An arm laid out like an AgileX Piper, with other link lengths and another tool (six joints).
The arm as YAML. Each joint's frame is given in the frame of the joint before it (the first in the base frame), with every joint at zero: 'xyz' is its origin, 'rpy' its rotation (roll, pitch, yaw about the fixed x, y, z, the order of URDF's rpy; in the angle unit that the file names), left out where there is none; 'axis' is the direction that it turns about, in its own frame. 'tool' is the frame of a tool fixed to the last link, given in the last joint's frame.
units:
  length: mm
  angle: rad
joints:
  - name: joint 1
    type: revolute
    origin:
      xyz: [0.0, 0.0, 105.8]
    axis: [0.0, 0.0, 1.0]
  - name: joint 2
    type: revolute
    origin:
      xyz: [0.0, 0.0, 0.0]
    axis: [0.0, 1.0, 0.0]
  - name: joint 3
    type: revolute
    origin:
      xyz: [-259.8, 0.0, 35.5]
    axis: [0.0, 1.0, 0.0]
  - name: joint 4
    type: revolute
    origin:
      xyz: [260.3, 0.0, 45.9]
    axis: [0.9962, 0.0, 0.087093]
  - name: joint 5
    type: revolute
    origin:
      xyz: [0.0, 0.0, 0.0]
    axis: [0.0, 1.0, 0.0]
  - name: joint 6
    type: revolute
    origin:
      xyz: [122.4, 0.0, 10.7]
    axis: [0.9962, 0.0, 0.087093]
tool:
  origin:
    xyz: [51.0, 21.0, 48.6]
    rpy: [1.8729, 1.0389, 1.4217]
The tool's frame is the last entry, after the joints.
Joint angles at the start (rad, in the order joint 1, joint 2, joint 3, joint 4, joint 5, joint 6):
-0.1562, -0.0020, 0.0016, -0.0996, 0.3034, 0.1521
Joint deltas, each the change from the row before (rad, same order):
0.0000, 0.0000, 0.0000, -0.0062, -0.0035, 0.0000
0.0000, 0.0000, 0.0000, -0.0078, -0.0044, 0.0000
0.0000, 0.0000, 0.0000, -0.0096, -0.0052, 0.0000
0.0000, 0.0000, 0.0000, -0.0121, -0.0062, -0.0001
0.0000, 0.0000, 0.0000, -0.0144, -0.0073, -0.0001
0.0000, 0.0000, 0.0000, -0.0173, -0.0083, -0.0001
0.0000, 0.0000, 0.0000, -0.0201, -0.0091, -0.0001
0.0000, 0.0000, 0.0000, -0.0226, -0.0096, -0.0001
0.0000, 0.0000, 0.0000, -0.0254, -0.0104, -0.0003
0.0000, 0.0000, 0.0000, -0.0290, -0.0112, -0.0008
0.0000, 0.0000, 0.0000, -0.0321, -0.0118, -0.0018
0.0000, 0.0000, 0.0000, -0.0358, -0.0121, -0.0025
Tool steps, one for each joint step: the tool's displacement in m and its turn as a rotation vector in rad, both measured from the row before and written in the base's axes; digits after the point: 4 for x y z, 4 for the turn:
0.0000, 0.0000, 0.0006, -0.0067, -0.0025, -0.0002
0.0000, 0.0000, 0.0007, -0.0084, -0.0031, -0.0002
0.0000, 0.0000, 0.0008, -0.0103, -0.0036, -0.0002
0.0000, 0.0001, 0.0010, -0.0130, -0.0042, -0.0002
-0.0001, 0.0001, 0.0011, -0.0155, -0.0049, -0.0002
-0.0001, 0.0002, 0.0013, -0.0185, -0.0054, -0.0002
-0.0001, 0.0002, 0.0014, -0.0214, -0.0057, -0.0001
-0.0001, 0.0003, 0.0014, -0.0240, -0.0057, -0.0001
-0.0001, 0.0004, 0.0015, -0.0271, -0.0060, 0.0001
-0.0001, 0.0006, 0.0015, -0.0312, -0.0060, 0.0003
-0.0001, 0.0008, 0.0015, -0.0354, -0.0058, 0.0007
-0.0001, 0.0009, 0.0014, -0.0398, -0.0052, 0.0009

